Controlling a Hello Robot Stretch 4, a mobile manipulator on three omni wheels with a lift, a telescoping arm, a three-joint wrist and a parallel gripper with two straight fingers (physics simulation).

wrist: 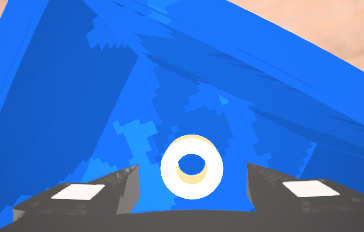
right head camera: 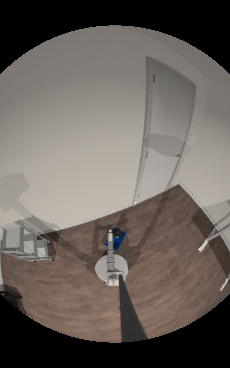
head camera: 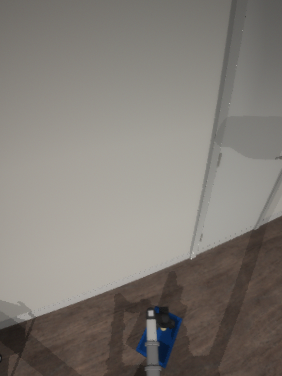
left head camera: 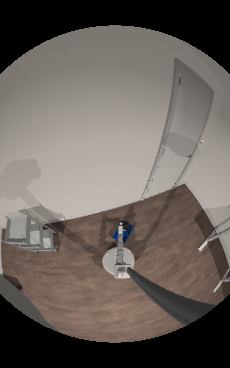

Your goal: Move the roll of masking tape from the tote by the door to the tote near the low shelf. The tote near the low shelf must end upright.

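Places are measured from the robot's base along level axes (x right, y ahead, z up), in centimetres.
Pixels of known places: gripper, fingertip midpoint: point(wrist: 192, 180) point(right head camera: 117, 236) point(left head camera: 124, 229).
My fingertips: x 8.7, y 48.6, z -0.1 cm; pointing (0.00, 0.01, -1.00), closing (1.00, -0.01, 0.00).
Observation:
Behind a point stands the place of what it marks.
A blue tote point(head camera: 172, 342) @[z 9.2, x 13.0, y 37.7 cm] point(left head camera: 128, 233) @[z 9.3, x 13.6, y 39.7 cm] point(right head camera: 118, 243) @[z -2.6, x 10.4, y 37.1 cm] point(wrist: 300, 55) @[z 9.3, x 12.3, y 55.5 cm] stands upright on the floor by the wall, left of the door. The roll of masking tape point(wrist: 169, 167) @[z -0.1, x 7.0, y 49.6 cm], white with a cream inner side, lies in it. My gripper point(wrist: 192, 180) @[z -0.1, x 8.7, y 48.6 cm] is open, its two dark fingers apart. In the wrist view the roll shows between the fingertips, with a gap on each side, and is not gripped. In the head view my gripper point(head camera: 164, 320) is over the tote's far part and hides some of it. The tote near the low shelf cannot be made out.
The door point(head camera: 250, 190) @[z 61.8, x 85.4, y 123.1 cm] point(left head camera: 187, 115) @[z 149.7, x 69.3, y 116.9 cm] point(right head camera: 170, 110) @[z 153.3, x 72.1, y 118.0 cm] is in the wall at the right. A grey tiered rack or cart point(left head camera: 17, 227) @[z 63.5, x -122.7, y 8.9 cm] point(right head camera: 11, 237) @[z 63.5, x -125.3, y 7.9 cm] stands at the left by the wall. White legs point(left head camera: 202, 246) point(right head camera: 203, 245) of furniture stand at the right. My round base point(left head camera: 109, 262) @[z 18.7, x -10.6, y -2.7 cm] point(right head camera: 101, 268) @[z 18.7, x -11.5, y -0.7 cm] is close to the tote.

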